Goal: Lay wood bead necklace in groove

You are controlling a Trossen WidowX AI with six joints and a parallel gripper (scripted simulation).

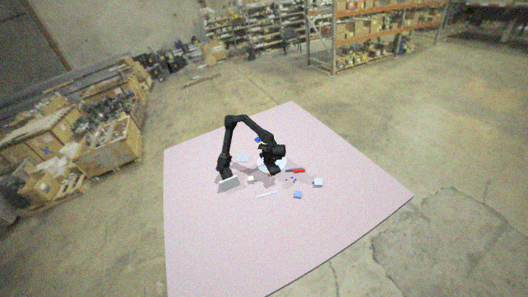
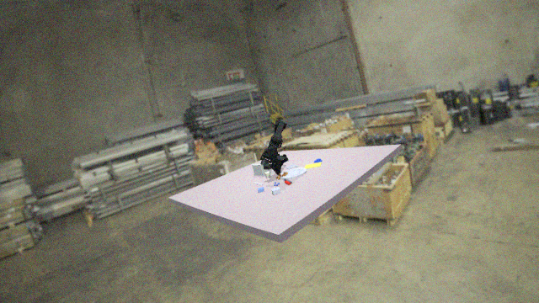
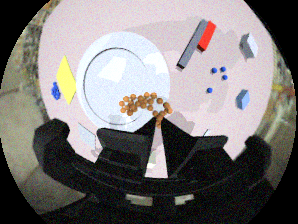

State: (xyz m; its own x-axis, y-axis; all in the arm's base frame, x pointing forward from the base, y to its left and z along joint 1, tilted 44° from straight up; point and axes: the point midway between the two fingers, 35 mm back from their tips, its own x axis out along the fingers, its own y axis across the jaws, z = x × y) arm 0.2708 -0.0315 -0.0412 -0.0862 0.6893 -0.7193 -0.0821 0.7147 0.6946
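The cream cube is 13 cm behind my gripper tip and 1 cm below it. From my gripper tip the other things lie so: white stick: 13 cm to the right, 8 cm behind, 2 cm below; red-handled tool: 15 cm ahead, 5 cm to the right, 2 cm below; blue block: 21 cm to the right, 8 cm ahead, 2 cm below.
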